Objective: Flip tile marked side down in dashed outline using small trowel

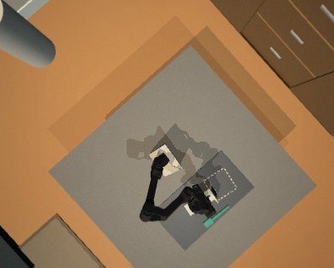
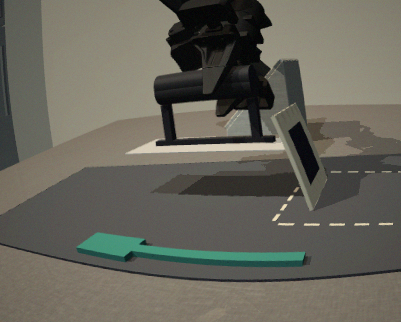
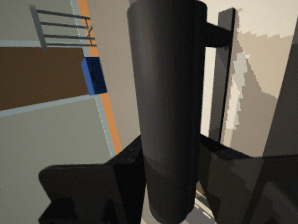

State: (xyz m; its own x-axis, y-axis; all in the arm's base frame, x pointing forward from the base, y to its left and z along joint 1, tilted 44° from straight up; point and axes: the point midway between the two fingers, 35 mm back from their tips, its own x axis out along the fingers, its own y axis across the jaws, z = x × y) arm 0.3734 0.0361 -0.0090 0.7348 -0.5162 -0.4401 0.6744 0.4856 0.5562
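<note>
Now: the tile 2 cm behind my gripper tip, 9 cm to the left of it and 6 cm below it. Round my gripper tip: trowel: 14 cm ahead, 1 cm to the right, 10 cm below; dark mat: 13 cm below.
</note>
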